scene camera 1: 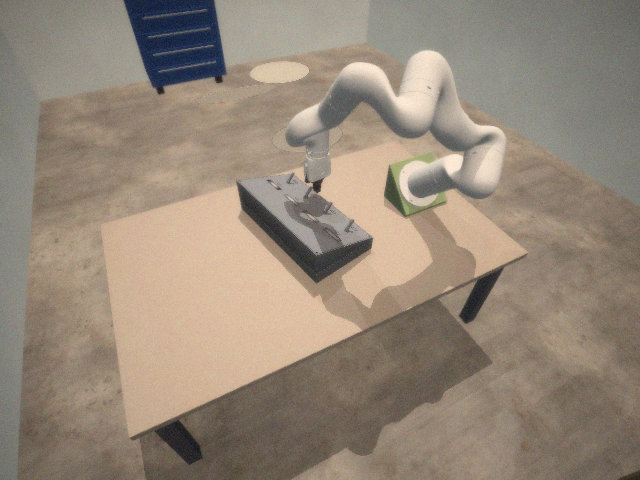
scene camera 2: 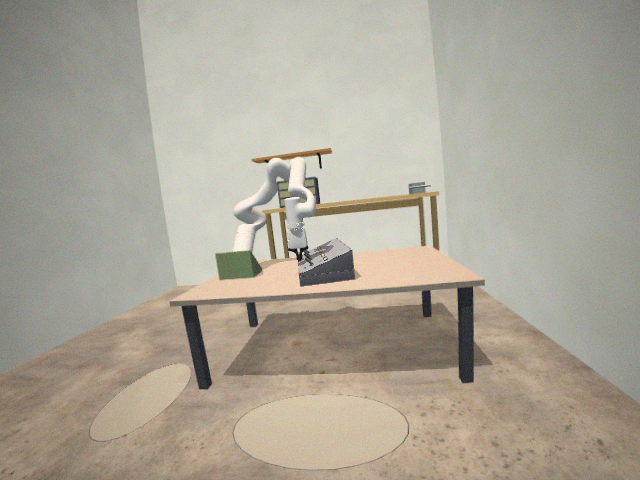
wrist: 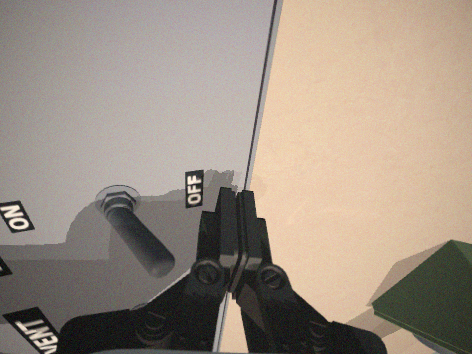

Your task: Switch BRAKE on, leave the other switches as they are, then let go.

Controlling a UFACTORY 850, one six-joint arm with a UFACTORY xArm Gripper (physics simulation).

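Note:
The grey sloped switch panel (scene camera 1: 258, 187) (scene camera 2: 326, 272) (wrist: 150, 75) stands on the table and carries several toggle levers. In the wrist view, the BRAKE lever (wrist: 140, 239) leans towards its OFF label (wrist: 194, 189) side, its tip pointing to the lower right. Its ON label (wrist: 16, 216) is at the left; its name is almost wholly out of view. The VENT label (wrist: 34, 327) shows at the lower left. My gripper (scene camera 1: 316, 190) (scene camera 2: 298, 258) (wrist: 230, 208) is shut and empty, with its tips beyond the OFF side at the panel's edge, apart from the lever.
The green wedge (scene camera 1: 398, 188) (scene camera 2: 235, 265) (wrist: 432, 295) bears the arm's base on the table (scene camera 1: 206, 310) (scene camera 2: 408, 266). In scene camera 1, other levers, such as the nearest-corner lever (scene camera 1: 349, 225), stand along the same panel edge as the gripper. A blue cabinet (scene camera 1: 178, 43) is far behind.

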